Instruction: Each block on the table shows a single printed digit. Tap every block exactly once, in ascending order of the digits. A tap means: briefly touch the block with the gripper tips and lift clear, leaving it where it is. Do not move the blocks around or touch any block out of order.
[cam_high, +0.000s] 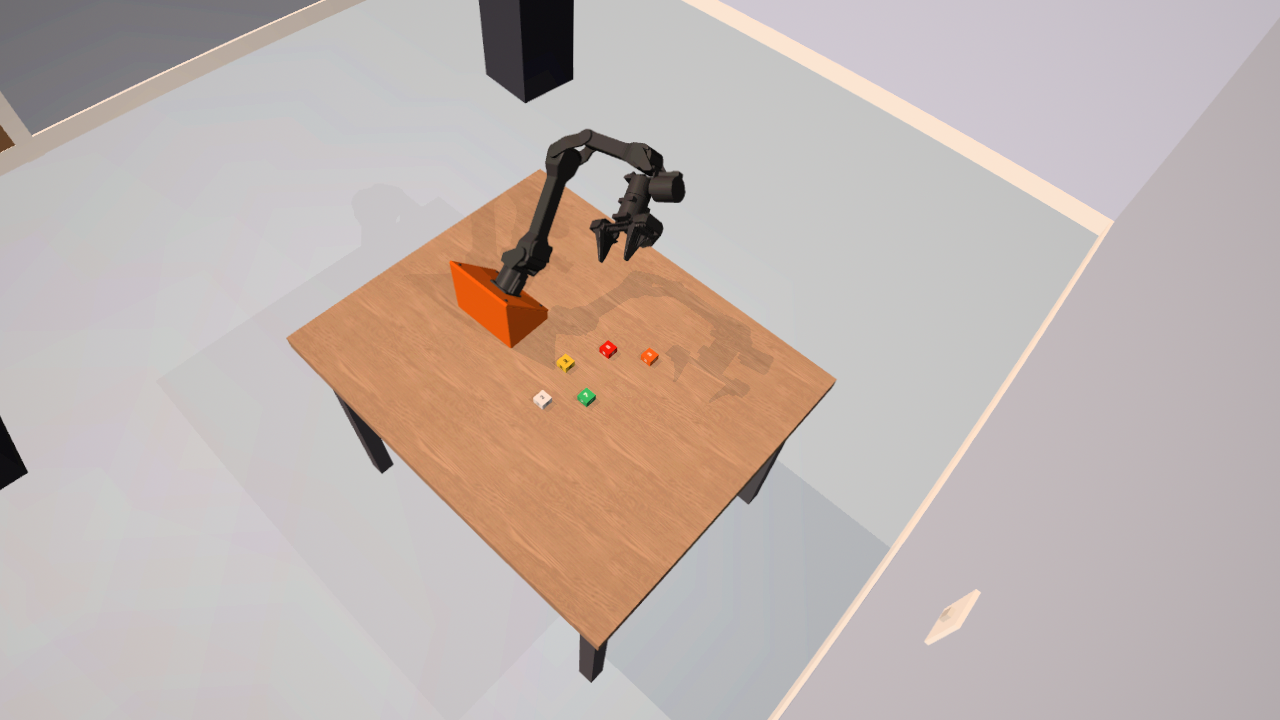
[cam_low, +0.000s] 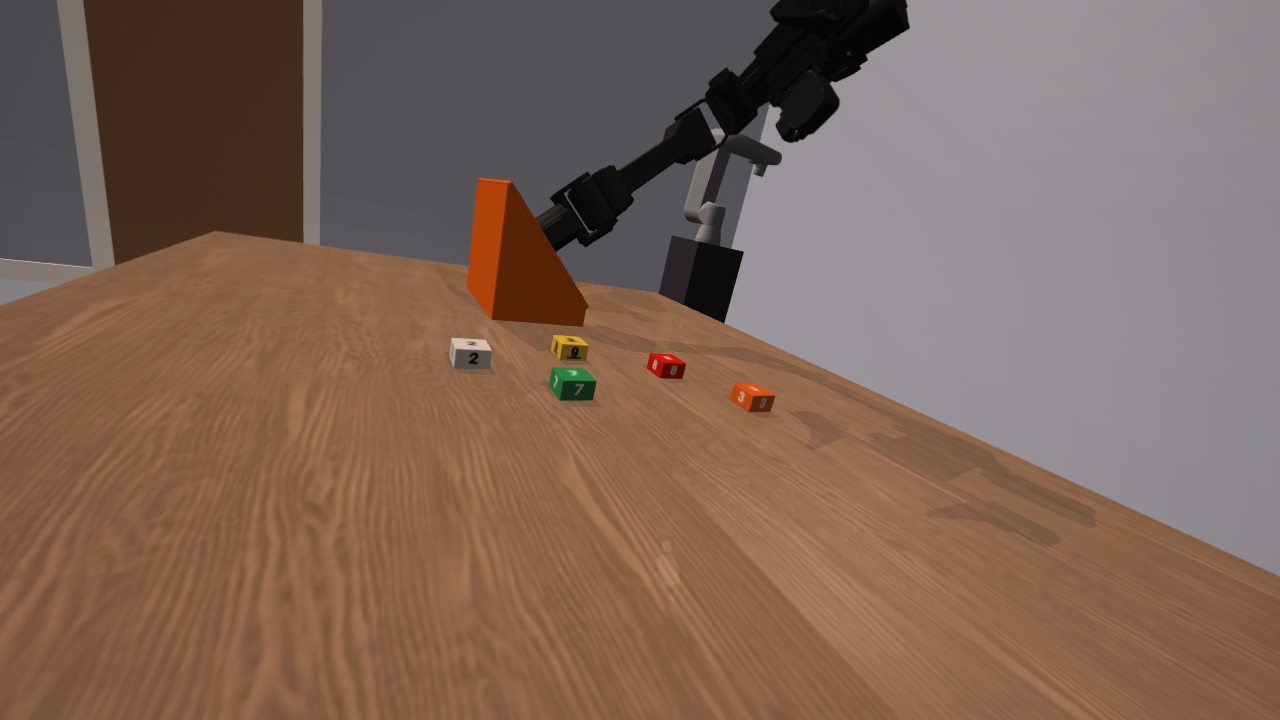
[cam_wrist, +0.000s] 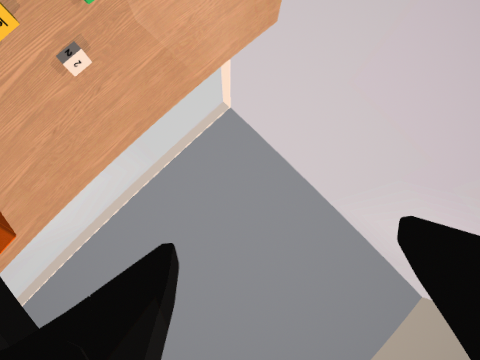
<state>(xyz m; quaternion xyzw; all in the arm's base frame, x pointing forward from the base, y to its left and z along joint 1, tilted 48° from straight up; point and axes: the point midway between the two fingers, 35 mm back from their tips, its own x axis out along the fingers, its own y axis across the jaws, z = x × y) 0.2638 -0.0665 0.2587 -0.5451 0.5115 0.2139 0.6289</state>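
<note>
Right now the white block marked 2 is 330 mm below my gripper tip, 220 mm to the right of it and 10 mm ahead of it. The rest, counted from my gripper tip: orange block marked 3: 330 mm below, 90 mm ahead, 60 mm to the left; then red block marked 8: 330 mm below, 10 mm ahead; then yellow block: 330 mm below, 110 mm to the right, 30 mm behind.
</note>
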